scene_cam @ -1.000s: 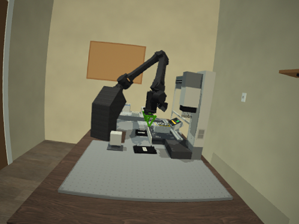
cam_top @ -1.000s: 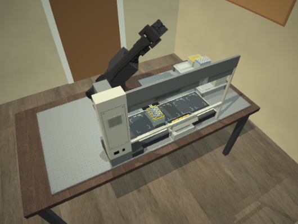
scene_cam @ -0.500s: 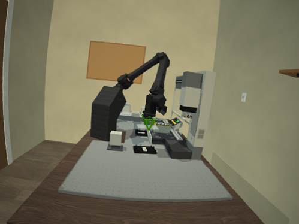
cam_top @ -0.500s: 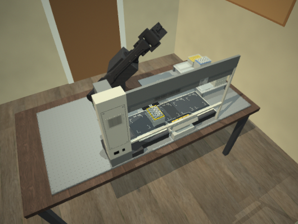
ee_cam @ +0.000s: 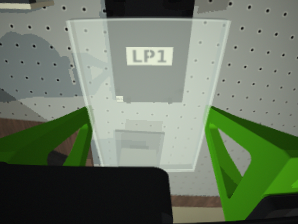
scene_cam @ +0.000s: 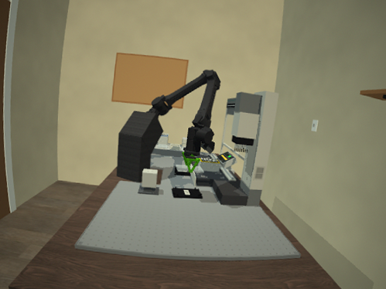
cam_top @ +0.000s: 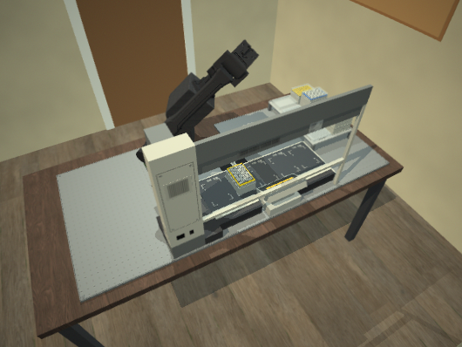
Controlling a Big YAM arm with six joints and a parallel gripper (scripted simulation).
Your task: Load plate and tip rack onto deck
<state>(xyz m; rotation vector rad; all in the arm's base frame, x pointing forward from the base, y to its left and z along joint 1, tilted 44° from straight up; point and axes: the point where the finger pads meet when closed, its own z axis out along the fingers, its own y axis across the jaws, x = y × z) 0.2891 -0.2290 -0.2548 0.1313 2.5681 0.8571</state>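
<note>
Now: hand 130 mm above the LP1 label. Round my hand: pipetting head: 240 mm ahead, 40 mm to the right, 240 mm above; white ready button box: 190 mm behind, 40 mm to the left, 70 mm below; dark lid park LP1: 130 mm below.
</note>
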